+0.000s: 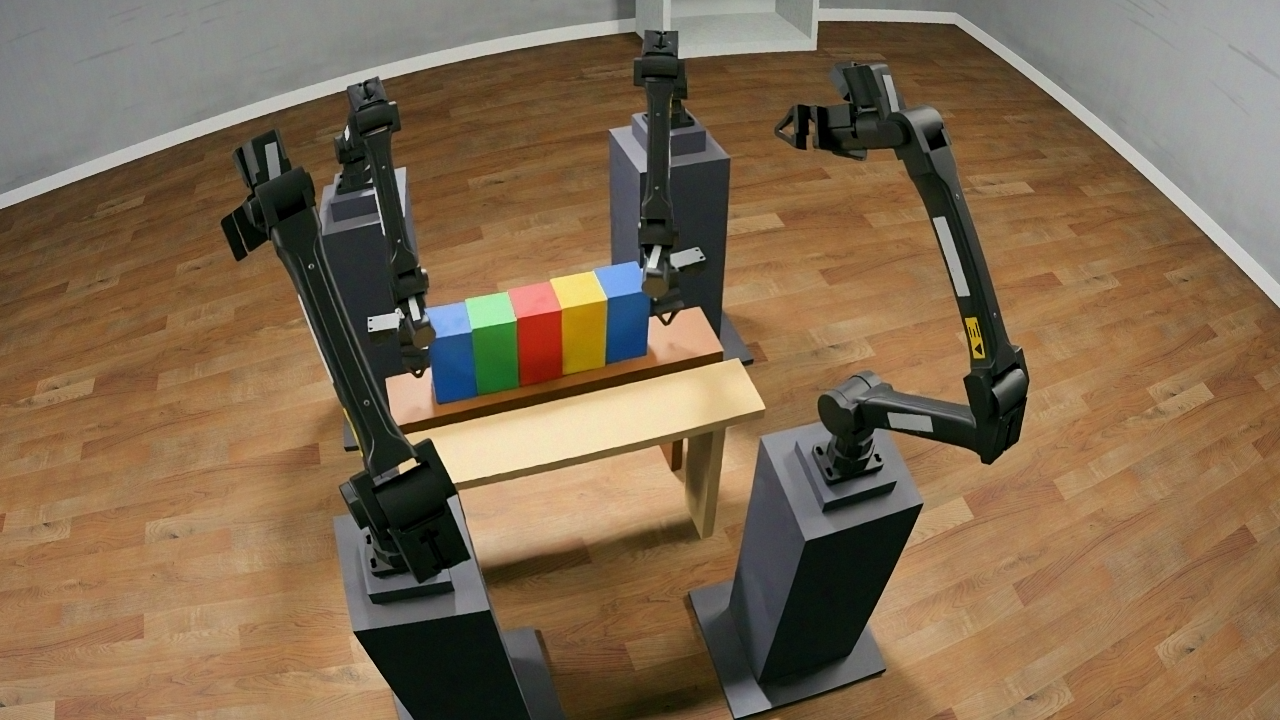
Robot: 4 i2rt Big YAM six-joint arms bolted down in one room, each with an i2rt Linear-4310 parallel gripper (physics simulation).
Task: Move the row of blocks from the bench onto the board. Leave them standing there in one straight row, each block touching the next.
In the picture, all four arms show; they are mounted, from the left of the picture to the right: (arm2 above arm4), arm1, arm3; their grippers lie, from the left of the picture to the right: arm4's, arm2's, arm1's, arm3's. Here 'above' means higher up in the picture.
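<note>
Five blocks form a straight, touching row: blue (453,358), green (494,351), red (539,340), yellow (583,326) and blue (627,317). They appear to stand upright on the reddish-brown top (693,334). The pale wooden top (608,418) runs parallel in front. Arm2's gripper (415,365) is at the row's left end and arm1's gripper (664,313) at its right end, both close against the end blocks; contact and finger spread are unclear. Arm4's gripper (238,234) is raised at the left, arm3's gripper (789,128) raised at the upper right, both away from the blocks; their finger spread is unclear.
Arm4's dark pedestal (429,658) stands at the lower left and arm3's pedestal (819,573) at the lower right. Arm2's pedestal (358,268) and arm1's pedestal (707,214) stand behind the row. A white shelf unit (653,15) is at the back wall.
</note>
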